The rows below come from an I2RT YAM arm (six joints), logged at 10 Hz.
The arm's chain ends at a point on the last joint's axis. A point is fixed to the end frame.
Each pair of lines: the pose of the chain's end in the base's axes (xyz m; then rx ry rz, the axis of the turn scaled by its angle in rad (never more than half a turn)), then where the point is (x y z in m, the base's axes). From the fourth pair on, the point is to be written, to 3 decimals.
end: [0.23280 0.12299 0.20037 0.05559 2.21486 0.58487]
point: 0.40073 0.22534 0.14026
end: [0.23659 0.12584 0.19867 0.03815 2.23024 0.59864]
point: 0.40162 0.23161 0.13648
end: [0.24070 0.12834 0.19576 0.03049 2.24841 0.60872]
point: 0.40331 0.23621 0.13087
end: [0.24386 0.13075 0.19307 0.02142 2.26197 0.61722]
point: 0.404 0.241 0.126
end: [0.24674 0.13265 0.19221 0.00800 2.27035 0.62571]
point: 0.405 0.245 0.124
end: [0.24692 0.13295 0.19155 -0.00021 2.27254 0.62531]
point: 0.405 0.246 0.123
